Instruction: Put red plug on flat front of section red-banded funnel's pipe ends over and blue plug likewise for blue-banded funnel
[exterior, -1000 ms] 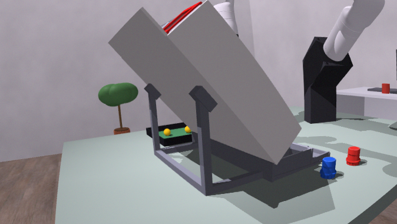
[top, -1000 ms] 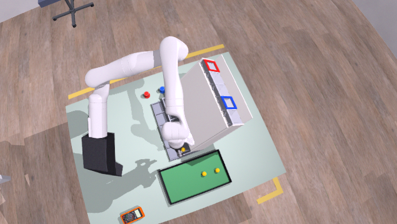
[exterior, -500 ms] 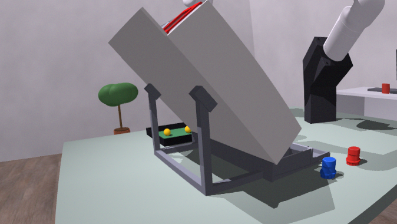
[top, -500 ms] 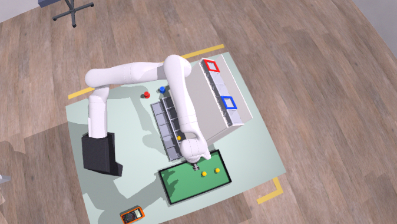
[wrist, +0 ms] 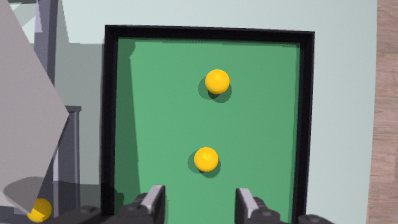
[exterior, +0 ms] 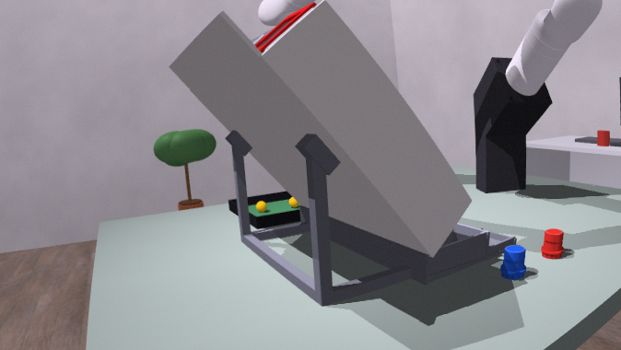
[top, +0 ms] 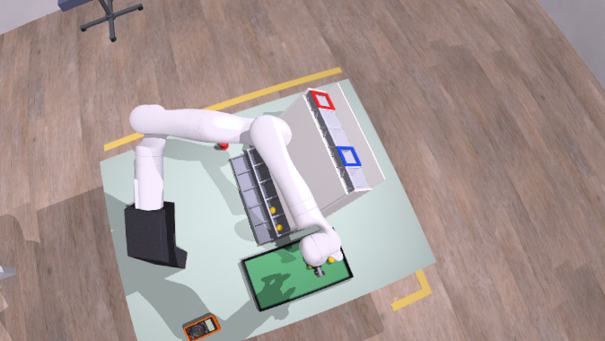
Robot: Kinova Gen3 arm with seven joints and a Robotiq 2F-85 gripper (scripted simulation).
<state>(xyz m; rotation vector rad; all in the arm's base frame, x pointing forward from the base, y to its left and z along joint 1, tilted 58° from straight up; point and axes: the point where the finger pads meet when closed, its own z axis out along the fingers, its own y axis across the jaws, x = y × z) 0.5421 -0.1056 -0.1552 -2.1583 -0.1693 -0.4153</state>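
Now: the green tray 5 cm behind my hand, 2 cm to the right of it and 15 cm below it. From my hand the other things lie so: slanted grey cover (3 cm behind, 33 cm to the left, 5 cm above); then orange multimeter (43 cm behind, 23 cm to the right, 14 cm below).
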